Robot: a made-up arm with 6 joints.
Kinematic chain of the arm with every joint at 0, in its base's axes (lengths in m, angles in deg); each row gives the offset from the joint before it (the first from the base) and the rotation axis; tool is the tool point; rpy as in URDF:
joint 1: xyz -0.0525 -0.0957 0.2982 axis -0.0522 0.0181 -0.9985
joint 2: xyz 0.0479 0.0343 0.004 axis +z
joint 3: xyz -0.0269 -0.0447 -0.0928 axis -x
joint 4: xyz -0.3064 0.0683 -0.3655 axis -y
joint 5: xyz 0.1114 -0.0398 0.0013 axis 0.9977 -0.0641 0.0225
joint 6: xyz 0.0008 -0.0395 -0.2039 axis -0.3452 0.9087 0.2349
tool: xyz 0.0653 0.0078 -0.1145 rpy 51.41 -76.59 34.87
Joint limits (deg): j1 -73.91..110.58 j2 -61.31..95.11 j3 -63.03..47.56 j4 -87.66..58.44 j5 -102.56..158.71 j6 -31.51..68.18
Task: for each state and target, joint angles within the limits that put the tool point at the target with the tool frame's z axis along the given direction. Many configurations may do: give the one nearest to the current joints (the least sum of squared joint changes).
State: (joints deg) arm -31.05 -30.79 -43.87 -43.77 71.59 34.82
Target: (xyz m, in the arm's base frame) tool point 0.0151 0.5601 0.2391 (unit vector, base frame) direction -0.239 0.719 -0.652
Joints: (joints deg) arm -7.32 -32.70 -56.10 -43.03 91.54 20.86
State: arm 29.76 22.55 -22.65 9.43 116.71 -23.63
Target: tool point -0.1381 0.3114 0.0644 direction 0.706 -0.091 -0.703
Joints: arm 28.05 22.96 -21.59 41.69 87.70 12.93
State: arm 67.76 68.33 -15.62 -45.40 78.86 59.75
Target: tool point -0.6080 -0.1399 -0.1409 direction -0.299 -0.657 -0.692
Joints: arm 53.79 95.02 -14.03 -79.59 79.79 63.16
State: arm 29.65 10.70 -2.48 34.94 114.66 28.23
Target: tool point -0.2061 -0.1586 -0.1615 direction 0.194 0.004 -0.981
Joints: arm -3.17 66.57 24.99 -6.81 119.60 17.83
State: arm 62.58 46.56 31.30 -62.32 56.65 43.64
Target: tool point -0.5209 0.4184 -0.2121 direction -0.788 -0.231 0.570
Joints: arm 94.32 10.89 43.78 -74.75 14.01 39.18
